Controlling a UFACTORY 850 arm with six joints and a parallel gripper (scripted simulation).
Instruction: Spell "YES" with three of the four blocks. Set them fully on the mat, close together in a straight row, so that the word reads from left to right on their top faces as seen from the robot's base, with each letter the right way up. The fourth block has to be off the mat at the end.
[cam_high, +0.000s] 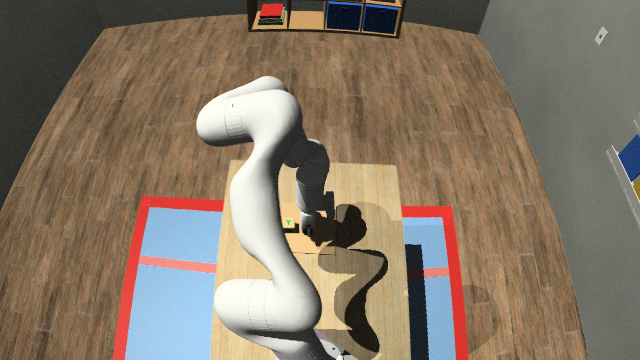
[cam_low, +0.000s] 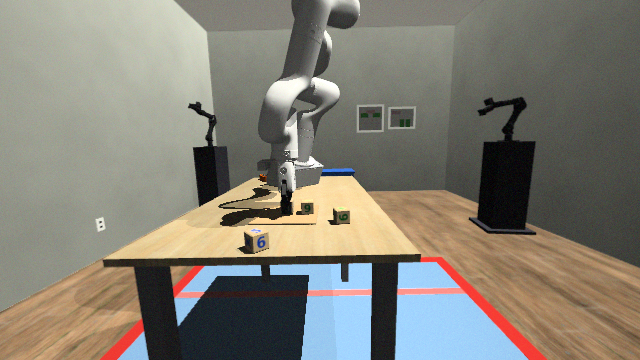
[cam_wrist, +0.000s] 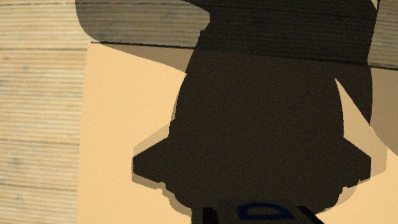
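My gripper is now 3 cm above the tan mat. Round my hand: green-lettered block 18 cm to the left, 6 cm ahead, 1 cm below.
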